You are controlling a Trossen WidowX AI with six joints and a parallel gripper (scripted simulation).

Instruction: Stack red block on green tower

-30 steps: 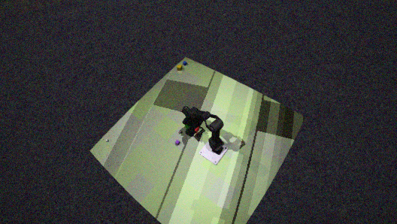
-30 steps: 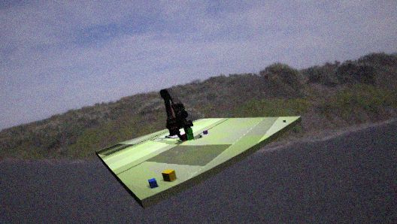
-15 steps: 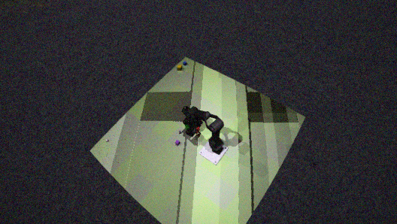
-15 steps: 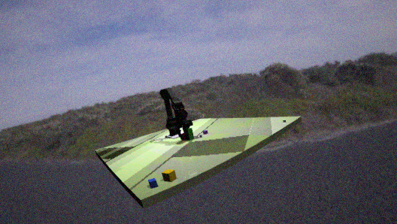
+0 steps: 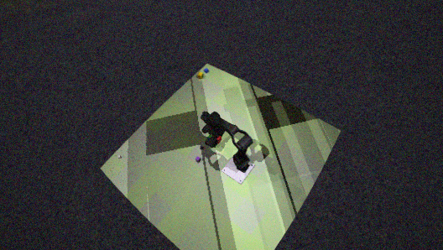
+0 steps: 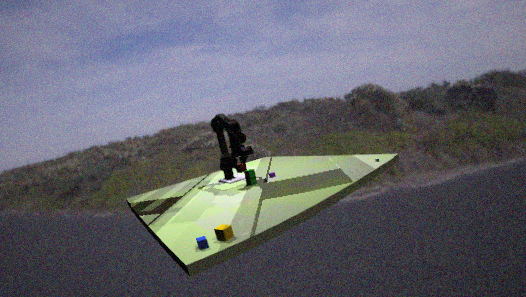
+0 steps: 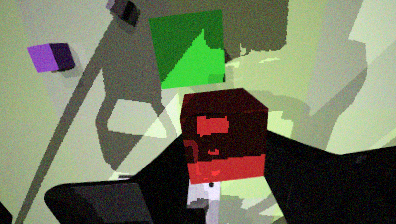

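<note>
The grey block lies 100 mm ahead of my gripper tip, 80 mm to the left of it and 80 mm below it. Also, from my gripper tip: red block (10 mm ahead, 10 mm above); yellow block (520 mm ahead, 490 mm to the right, 70 mm below); purple block (70 mm ahead, 160 mm to the left, 70 mm below).
</note>
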